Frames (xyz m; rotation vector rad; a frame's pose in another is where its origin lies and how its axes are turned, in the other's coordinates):
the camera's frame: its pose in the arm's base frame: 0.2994 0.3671 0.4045 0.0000 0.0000 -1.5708
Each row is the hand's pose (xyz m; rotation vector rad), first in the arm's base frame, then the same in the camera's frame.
Working: the arm's base frame: its pose in the camera's frame: 0.3671 -0.2994 -0.4045 0.0000 0.0000 1.5708

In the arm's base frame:
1: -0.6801 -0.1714 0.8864 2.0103 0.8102 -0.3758
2: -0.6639 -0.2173 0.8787 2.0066 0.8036 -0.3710
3: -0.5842 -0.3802 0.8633 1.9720 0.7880 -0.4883
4: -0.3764 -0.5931 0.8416 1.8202 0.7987 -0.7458
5: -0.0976 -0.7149 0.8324 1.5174 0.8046 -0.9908
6: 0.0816 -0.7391 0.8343 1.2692 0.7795 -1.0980
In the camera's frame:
1: 0.5385 -0.9795 0.4819 0.8583 2.0173 0.5322
2: 0.5844 -0.9633 0.4742 0.8612 2.0118 0.5403
3: 0.7473 -0.8836 0.4588 0.8354 1.9474 0.4584
4: 0.9602 -0.6758 0.4371 0.6997 1.7939 0.3012
5: 1.0820 -0.3970 0.4279 0.4770 1.5539 0.2051
6: 1.1062 -0.2178 0.4298 0.3253 1.3611 0.1966

